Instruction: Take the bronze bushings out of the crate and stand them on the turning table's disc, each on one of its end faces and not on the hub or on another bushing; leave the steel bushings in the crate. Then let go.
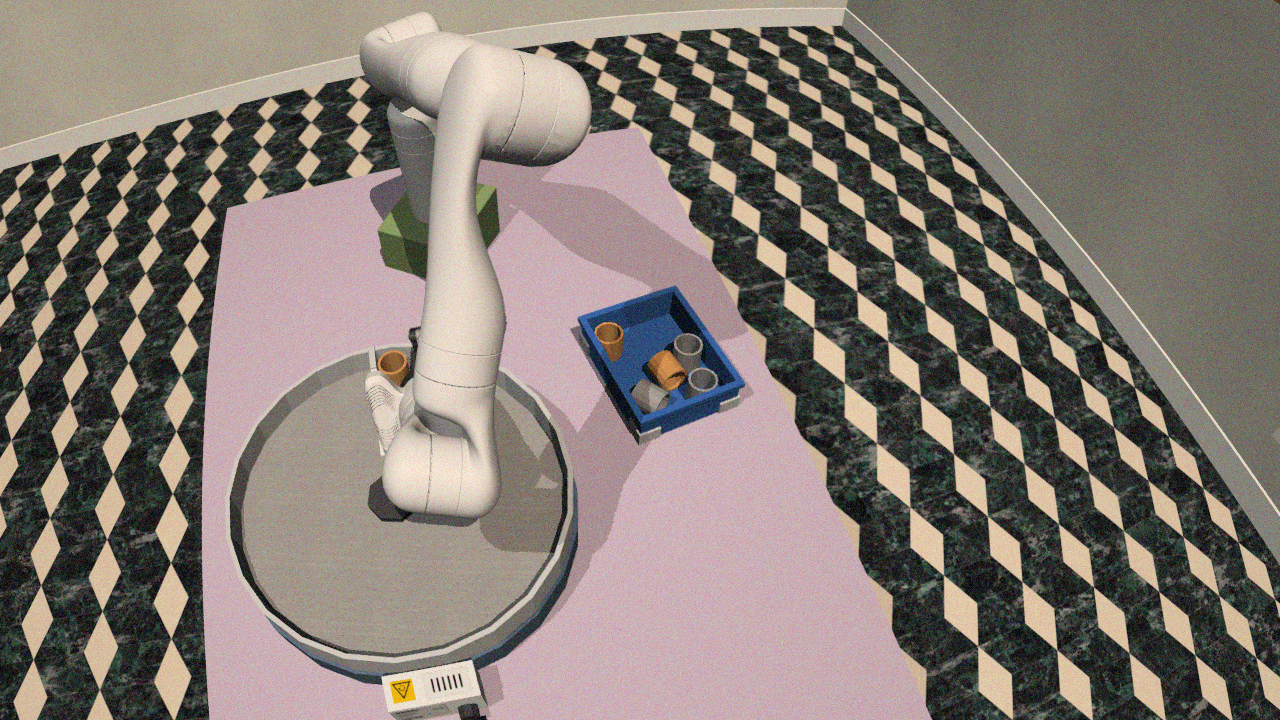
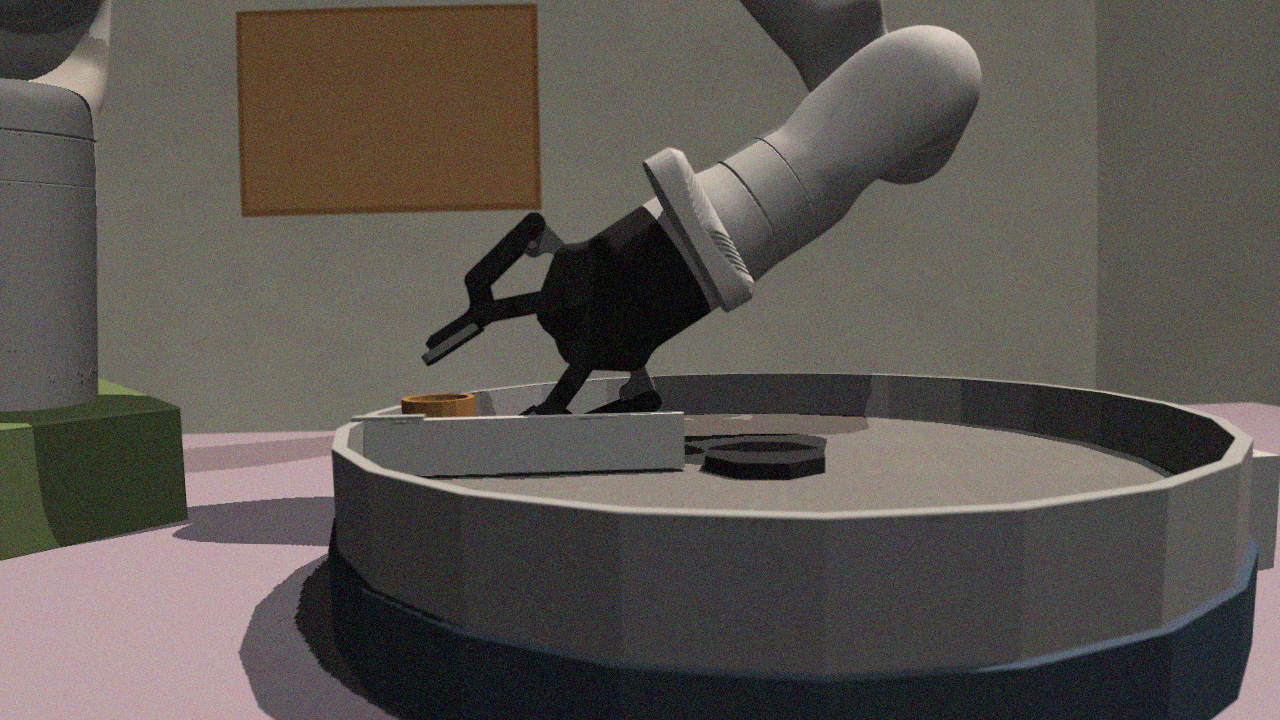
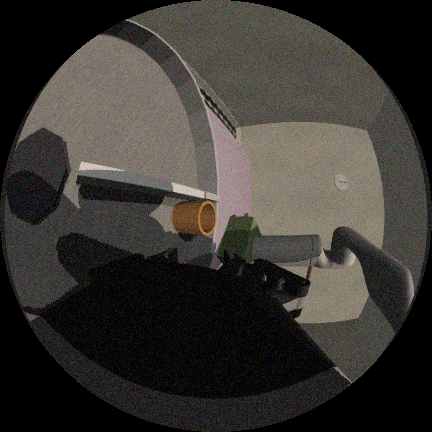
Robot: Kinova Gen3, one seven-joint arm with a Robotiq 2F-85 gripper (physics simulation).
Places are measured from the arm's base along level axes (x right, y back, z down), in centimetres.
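Pixels of known places: gripper, fingertip midpoint: [image 3: 199,256]; arm's base, link origin: [image 2: 22,397] [image 3: 256,249].
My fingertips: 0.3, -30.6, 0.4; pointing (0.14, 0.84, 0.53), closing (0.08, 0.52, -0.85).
Ahead of a thing's pixels: the offset from my fingertips to its top centre, as dx, dy, dz. "spot": to the spot under its first point.
A bronze bushing {+4.5, -0.6, -0.9} [image 1: 393,366] [image 2: 437,407] [image 3: 187,218] stands upright on the turning table's disc {+4.3, -18.0, +2.1} [image 1: 313,555] [image 2: 939,465] [image 3: 115,100], near the rim on the arm base's side and clear of the dark hub {+4.3, -18.0, +2.1} [image 1: 387,501] [image 2: 760,461] [image 3: 42,150]. My gripper [image 2: 483,385] is open and tilted, with one finger above the bushing and the lower one partly hidden behind a divider. The blue crate {spot: -31.6, -7.2, +6.1} [image 1: 684,416] holds one upright bronze bushing {-23.5, +5.5, +3.9} [image 1: 609,340] and one tipped bronze bushing {-30.5, +0.0, +3.9} [image 1: 664,369]. Two upright steel bushings {-33.6, +2.7, +3.9} [image 1: 687,349] {-34.5, -3.3, +3.9} [image 1: 701,384] and a tipped steel bushing {-27.7, -4.2, +3.9} [image 1: 649,394] are also inside.
A pale divider {spot: +6.7, -6.1, +1.3} [image 2: 528,445] [image 3: 140,182] stands on the disc close beside the placed bushing. A raised rim {spot: +25.4, -18.2, +1.4} [image 2: 805,573] surrounds the disc. The green base block [image 1: 402,241] [image 2: 107,465] is behind, and a white labelled box {spot: -1.3, -41.0, +2.3} [image 1: 447,685] is at the table's front.
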